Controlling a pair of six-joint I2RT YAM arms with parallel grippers.
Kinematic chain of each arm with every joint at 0, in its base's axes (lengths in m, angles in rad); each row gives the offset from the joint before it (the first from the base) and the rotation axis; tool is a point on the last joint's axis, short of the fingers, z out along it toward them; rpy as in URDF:
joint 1: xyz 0 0 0.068 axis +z
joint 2: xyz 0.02 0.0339 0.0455 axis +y
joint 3: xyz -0.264 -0.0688 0 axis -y
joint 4: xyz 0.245 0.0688 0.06 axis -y
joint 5: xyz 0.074 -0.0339 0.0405 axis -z
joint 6: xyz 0.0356 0 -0.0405 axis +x
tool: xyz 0 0 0 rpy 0 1.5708 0
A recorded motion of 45 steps. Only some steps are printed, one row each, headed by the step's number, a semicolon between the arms.
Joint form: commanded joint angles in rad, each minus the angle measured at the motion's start. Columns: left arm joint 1, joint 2, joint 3, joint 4, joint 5, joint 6; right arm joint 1, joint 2, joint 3, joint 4, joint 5, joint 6.
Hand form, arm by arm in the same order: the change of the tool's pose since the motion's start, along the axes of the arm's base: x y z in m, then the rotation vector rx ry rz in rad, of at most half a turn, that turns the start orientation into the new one. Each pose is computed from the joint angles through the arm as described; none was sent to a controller.
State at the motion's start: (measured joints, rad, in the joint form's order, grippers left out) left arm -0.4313 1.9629 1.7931 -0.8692 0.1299 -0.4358; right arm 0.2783 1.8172 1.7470 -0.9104 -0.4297 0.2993
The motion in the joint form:
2: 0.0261 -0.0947 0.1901 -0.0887 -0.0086 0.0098; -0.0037 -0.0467 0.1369 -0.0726 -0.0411 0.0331
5: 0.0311 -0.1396 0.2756 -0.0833 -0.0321 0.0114; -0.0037 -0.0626 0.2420 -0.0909 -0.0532 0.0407
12: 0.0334 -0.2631 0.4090 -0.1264 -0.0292 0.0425; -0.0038 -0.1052 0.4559 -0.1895 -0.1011 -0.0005
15: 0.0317 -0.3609 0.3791 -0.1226 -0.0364 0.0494; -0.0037 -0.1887 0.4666 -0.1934 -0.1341 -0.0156
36: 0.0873 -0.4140 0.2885 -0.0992 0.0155 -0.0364; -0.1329 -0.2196 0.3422 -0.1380 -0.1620 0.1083
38: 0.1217 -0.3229 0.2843 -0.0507 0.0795 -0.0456; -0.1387 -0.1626 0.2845 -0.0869 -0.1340 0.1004
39: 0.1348 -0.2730 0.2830 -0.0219 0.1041 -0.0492; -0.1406 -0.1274 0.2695 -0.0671 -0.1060 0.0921
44: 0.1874 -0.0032 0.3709 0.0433 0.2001 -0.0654; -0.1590 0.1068 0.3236 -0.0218 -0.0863 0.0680
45: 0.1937 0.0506 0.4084 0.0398 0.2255 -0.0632; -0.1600 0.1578 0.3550 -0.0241 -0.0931 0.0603
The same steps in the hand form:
2: -0.0148 0.0188 0.0910 -0.0685 -0.1855 0.0232; -0.0143 -0.0042 0.0550 0.0752 -0.0790 -0.0028
5: -0.0269 0.0271 0.1348 -0.1053 -0.3177 0.0428; -0.0227 -0.0061 0.0913 0.1153 -0.1707 0.0025
12: -0.0783 0.0495 0.2130 -0.1748 -0.5245 0.0242; -0.0595 -0.0150 0.1596 0.1709 -0.3377 0.0678
15: -0.1099 0.0625 0.2343 -0.1947 -0.5947 0.0249; -0.0926 -0.0232 0.1870 0.2069 -0.4284 0.1049
36: -0.1119 0.0791 0.2265 -0.2611 -0.5398 0.0976; -0.0765 -0.0585 0.1674 0.2552 -0.3232 -0.0802
38: -0.0736 0.0751 0.2035 -0.2811 -0.4793 0.0916; -0.0464 -0.0569 0.1382 0.2195 -0.2721 -0.1073
39: -0.0537 0.0727 0.1900 -0.2882 -0.4517 0.0903; -0.0315 -0.0563 0.1239 0.1899 -0.2530 -0.1262
44: 0.0329 0.0668 0.1225 -0.3139 -0.3147 0.0958; 0.0410 -0.0547 0.0583 0.1356 -0.1400 -0.1505
45: 0.0463 0.0655 0.1115 -0.3234 -0.2904 0.0854; 0.0536 -0.0534 0.0472 0.1329 -0.1216 -0.1431

